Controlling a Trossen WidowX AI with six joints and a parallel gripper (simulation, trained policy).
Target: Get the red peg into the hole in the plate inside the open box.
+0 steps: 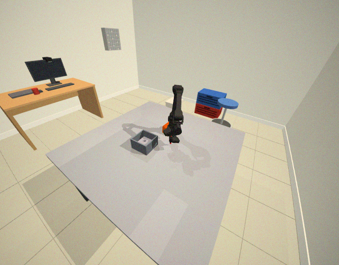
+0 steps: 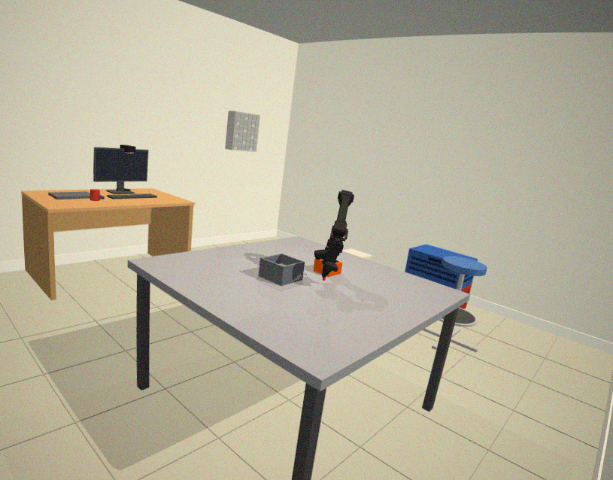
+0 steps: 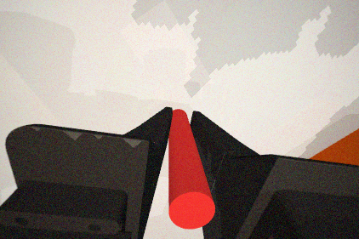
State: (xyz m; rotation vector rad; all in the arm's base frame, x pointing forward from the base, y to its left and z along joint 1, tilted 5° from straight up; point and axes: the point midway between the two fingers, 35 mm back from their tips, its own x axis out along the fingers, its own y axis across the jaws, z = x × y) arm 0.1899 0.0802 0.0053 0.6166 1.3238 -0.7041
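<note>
Now: gripper tip 11 cm short of the plate, 18 cm to the left of it and 1 cm below it. The rest, counted from my gripper tip: red peg: 1 cm behind, 1 cm to the left, 2 cm above; then grey box: 11 cm ahead, 18 cm to the right, 1 cm below.
</note>
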